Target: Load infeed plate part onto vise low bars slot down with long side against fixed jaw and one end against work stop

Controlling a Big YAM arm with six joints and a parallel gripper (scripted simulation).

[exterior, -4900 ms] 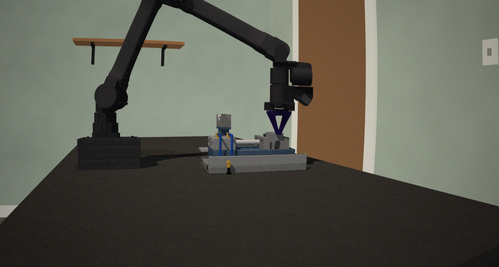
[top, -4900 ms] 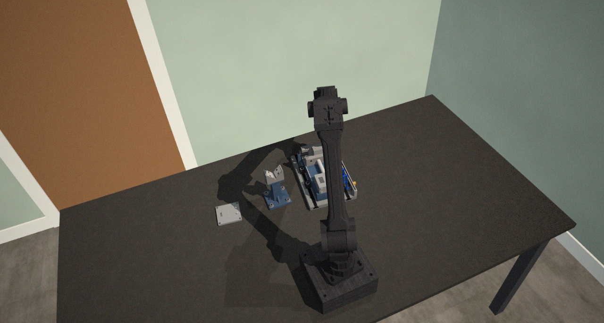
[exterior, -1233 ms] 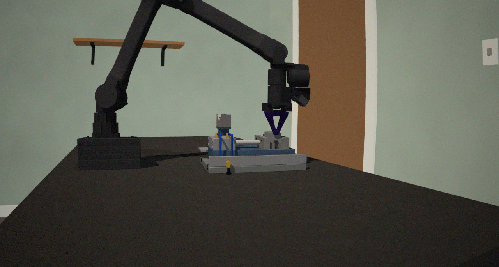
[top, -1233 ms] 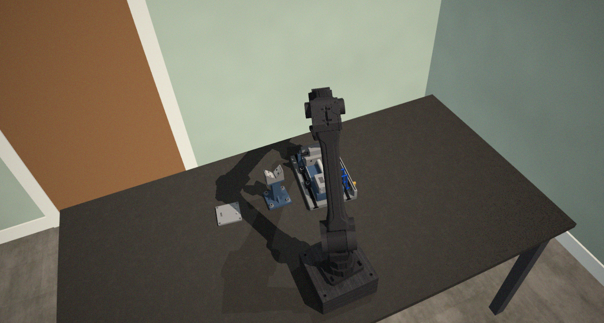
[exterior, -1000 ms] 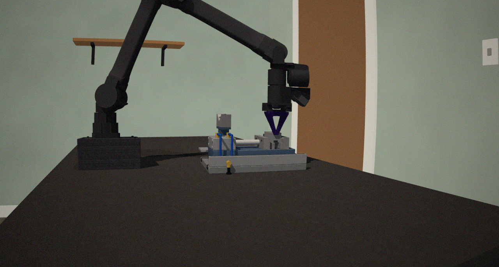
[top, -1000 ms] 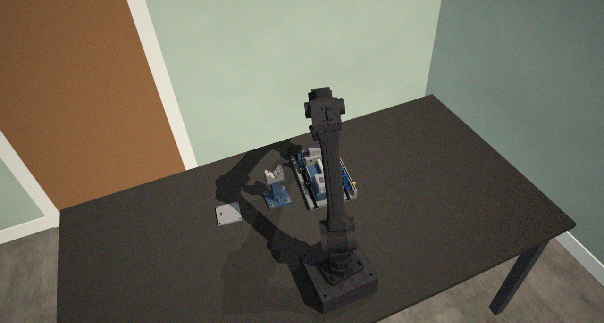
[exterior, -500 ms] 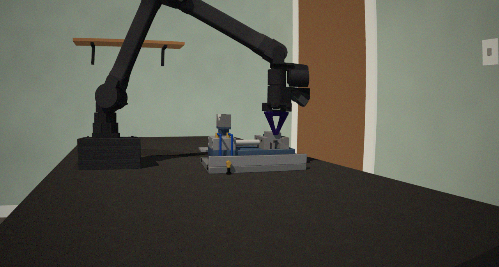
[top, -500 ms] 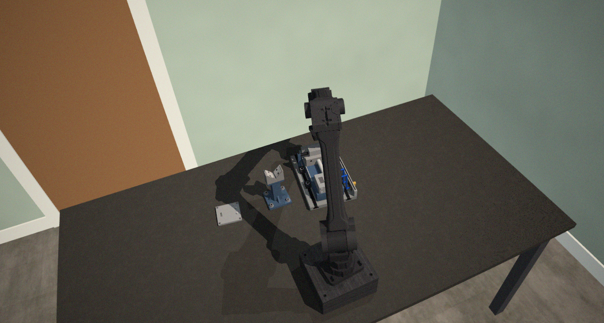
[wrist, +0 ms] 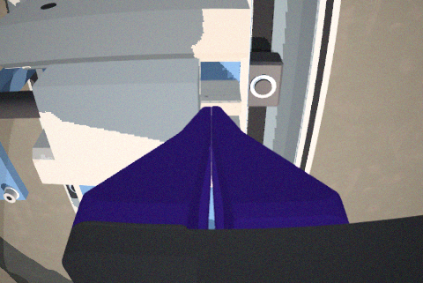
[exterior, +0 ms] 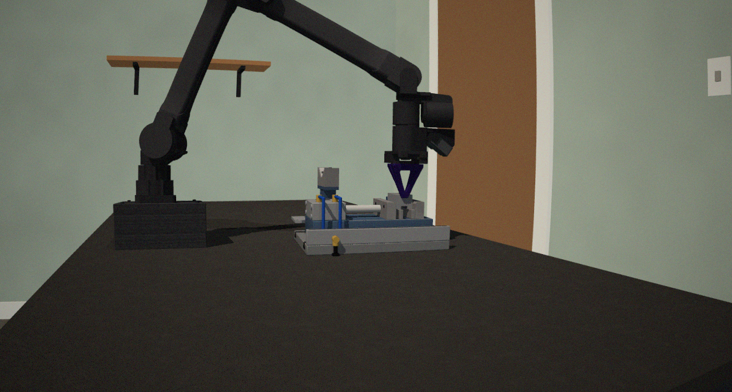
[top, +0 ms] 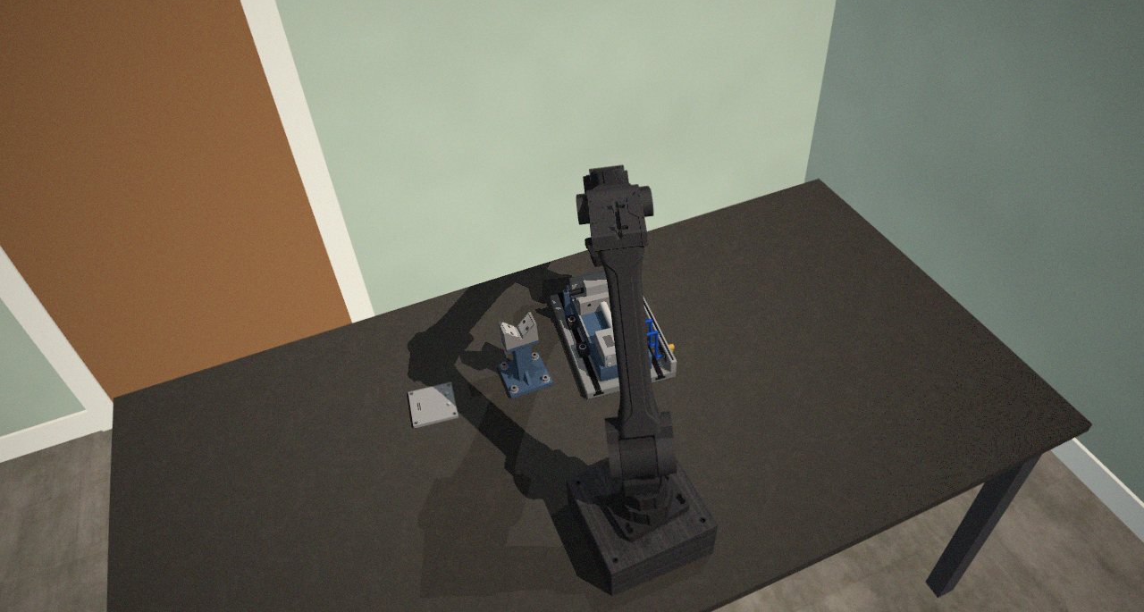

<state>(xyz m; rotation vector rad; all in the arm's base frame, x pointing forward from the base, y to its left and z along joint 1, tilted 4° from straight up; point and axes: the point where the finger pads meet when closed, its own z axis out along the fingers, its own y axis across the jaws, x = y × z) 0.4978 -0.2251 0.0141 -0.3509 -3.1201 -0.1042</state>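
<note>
Now: the part 1 cm ahead of my hand, 3 cm to the left of it and 2 cm below it. Round my hand: grey infeed plate (4 cm behind, 45 cm to the left, 11 cm below).
</note>
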